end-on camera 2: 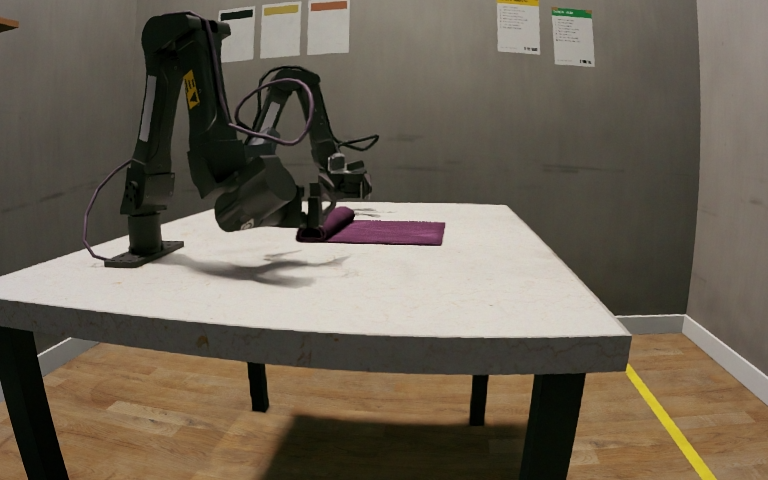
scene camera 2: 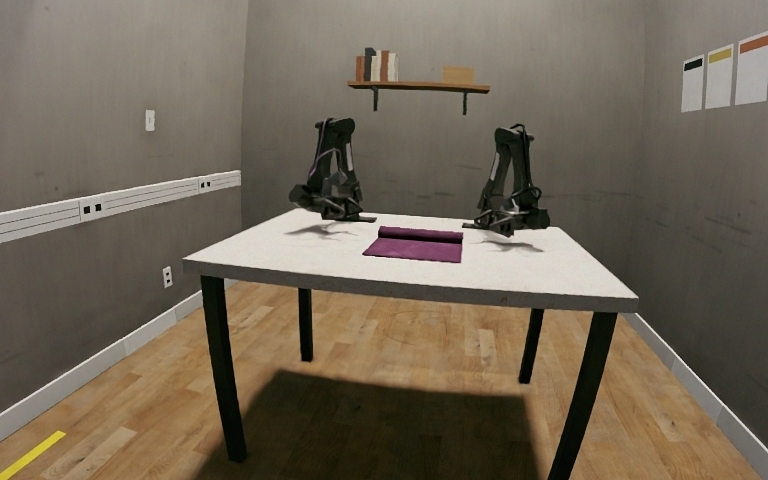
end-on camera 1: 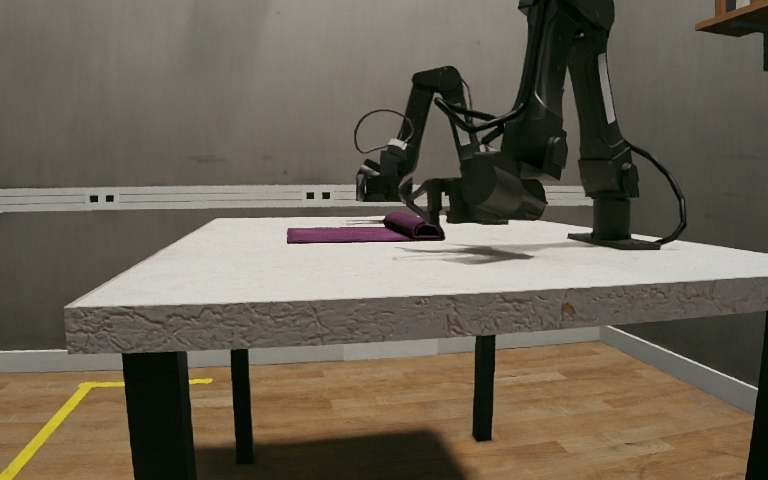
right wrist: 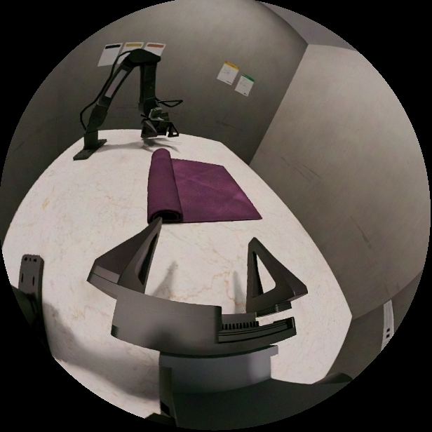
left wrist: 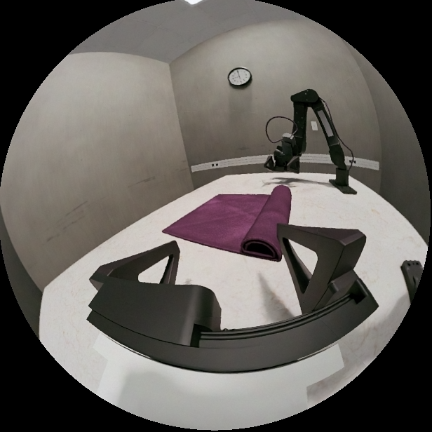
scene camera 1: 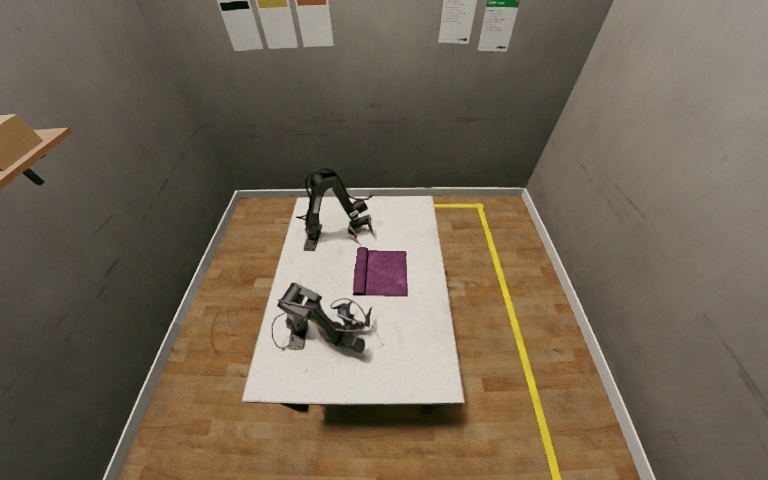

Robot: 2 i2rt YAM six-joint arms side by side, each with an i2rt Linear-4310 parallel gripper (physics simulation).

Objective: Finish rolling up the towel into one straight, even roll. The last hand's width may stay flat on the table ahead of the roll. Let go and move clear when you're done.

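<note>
The purple towel lies on the table with a straight roll (scene camera 1: 360,271) (scene camera 2: 420,233) (left wrist: 272,215) (right wrist: 164,185) along one edge. Its flat part (scene camera 1: 387,272) (scene camera 2: 416,249) (left wrist: 215,220) (right wrist: 210,190) is several roll-widths long and extends to the right in scene camera 1. The roll's ends show a rounded hollow in both wrist views. My left gripper (scene camera 1: 366,237) (left wrist: 225,238) is open and empty, raised above the table beyond the roll's upper end in scene camera 1. My right gripper (scene camera 1: 360,306) (right wrist: 208,231) is open and empty, raised beyond the lower end. Both fingers stand apart from the towel.
The white table (scene camera 1: 407,350) (scene camera 2: 317,266) carries both arms along its left side in scene camera 1. A wall shelf (scene camera 2: 419,86) with books and a box is behind the arms in scene camera 2. A yellow line (scene camera 1: 509,294) runs along the floor.
</note>
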